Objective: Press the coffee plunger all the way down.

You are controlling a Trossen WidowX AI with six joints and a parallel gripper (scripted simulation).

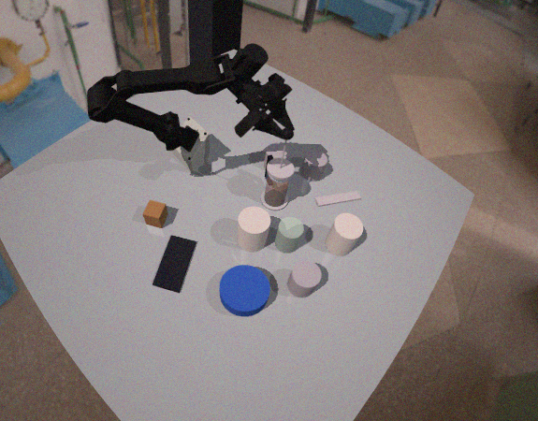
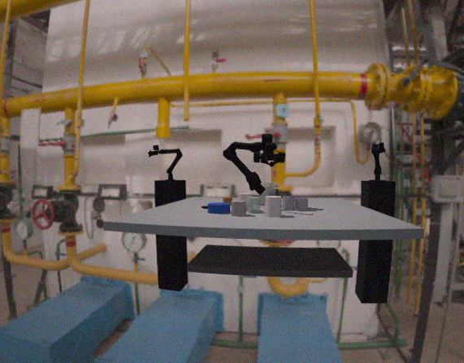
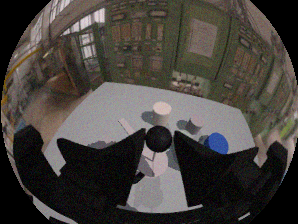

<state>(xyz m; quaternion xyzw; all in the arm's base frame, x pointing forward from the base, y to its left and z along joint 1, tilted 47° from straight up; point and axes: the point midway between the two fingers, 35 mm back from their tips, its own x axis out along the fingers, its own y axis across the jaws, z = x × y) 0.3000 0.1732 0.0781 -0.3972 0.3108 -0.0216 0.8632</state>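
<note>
My gripper tip is 13 cm above the coffee press, 2 cm past it and 1 cm to the right of it. The rest, counted from my gripper tip: blue disc 27 cm to the right, 24 cm below, 14 cm ahead; flat white bar 26 cm below, 15 cm to the left, 13 cm ahead; green cylinder 22 cm below, 11 cm ahead, 9 cm to the right.
</note>
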